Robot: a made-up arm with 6 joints. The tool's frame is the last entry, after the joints.
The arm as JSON. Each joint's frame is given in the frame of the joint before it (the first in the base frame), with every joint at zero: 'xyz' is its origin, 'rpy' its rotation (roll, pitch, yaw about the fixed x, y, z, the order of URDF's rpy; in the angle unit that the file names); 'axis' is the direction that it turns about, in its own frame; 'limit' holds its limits. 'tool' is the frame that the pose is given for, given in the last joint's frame.
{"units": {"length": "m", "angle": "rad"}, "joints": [
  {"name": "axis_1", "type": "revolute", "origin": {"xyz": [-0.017, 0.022, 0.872], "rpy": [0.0, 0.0, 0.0]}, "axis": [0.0, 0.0, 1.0], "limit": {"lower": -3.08, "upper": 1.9}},
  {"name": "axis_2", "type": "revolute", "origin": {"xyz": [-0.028, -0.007, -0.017], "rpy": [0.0, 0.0, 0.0]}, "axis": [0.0, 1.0, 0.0], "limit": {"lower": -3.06, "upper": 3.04}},
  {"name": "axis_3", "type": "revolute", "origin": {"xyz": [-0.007, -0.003, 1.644], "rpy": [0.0, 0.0, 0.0]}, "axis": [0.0, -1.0, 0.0], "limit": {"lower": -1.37, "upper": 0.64}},
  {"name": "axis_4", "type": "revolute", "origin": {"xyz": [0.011, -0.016, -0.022], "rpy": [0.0, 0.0, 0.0]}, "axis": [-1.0, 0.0, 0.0], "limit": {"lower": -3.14, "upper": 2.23}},
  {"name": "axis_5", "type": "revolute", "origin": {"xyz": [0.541, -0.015, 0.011], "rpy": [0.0, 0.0, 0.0]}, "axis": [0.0, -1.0, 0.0], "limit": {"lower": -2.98, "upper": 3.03}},
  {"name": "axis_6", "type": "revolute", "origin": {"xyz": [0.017, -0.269, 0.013], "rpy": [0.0, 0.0, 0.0]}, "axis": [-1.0, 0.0, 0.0], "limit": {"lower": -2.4, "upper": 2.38}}
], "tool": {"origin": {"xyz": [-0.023, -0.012, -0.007], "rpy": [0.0, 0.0, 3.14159]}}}
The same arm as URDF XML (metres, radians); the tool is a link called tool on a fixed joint. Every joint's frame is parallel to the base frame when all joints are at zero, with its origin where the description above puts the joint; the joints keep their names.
<robot name="arm">
<link name="base_link"/>
<link name="link1"/>
<link name="link2"/>
<link name="link3"/>
<link name="link4"/>
<link name="link5"/>
<link name="link6"/>
<link name="tool"/>
<joint name="axis_1" type="revolute"><parent link="base_link"/><child link="link1"/><origin xyz="-0.017 0.022 0.872"/><axis xyz="0 0 1"/><limit lower="-3.08" upper="1.9"/></joint>
<joint name="axis_2" type="revolute"><parent link="link1"/><child link="link2"/><origin xyz="-0.028 -0.007 -0.017"/><axis xyz="0 1 0"/><limit lower="-3.06" upper="3.04"/></joint>
<joint name="axis_3" type="revolute"><parent link="link2"/><child link="link3"/><origin xyz="-0.007 -0.003 1.644"/><axis xyz="0 -1 0"/><limit lower="-1.37" upper="0.64"/></joint>
<joint name="axis_4" type="revolute"><parent link="link3"/><child link="link4"/><origin xyz="0.011 -0.016 -0.022"/><axis xyz="-1 0 0"/><limit lower="-3.14" upper="2.23"/></joint>
<joint name="axis_5" type="revolute"><parent link="link4"/><child link="link5"/><origin xyz="0.541 -0.015 0.011"/><axis xyz="0 -1 0"/><limit lower="-2.98" upper="3.03"/></joint>
<joint name="axis_6" type="revolute"><parent link="link5"/><child link="link6"/><origin xyz="0.017 -0.269 0.013"/><axis xyz="-1 0 0"/><limit lower="-2.4" upper="2.38"/></joint>
<joint name="tool_fixed" type="fixed"><parent link="link6"/><child link="tool"/><origin xyz="-0.023 -0.012 -0.007" rpy="0 0 3.1416"/></joint>
</robot>

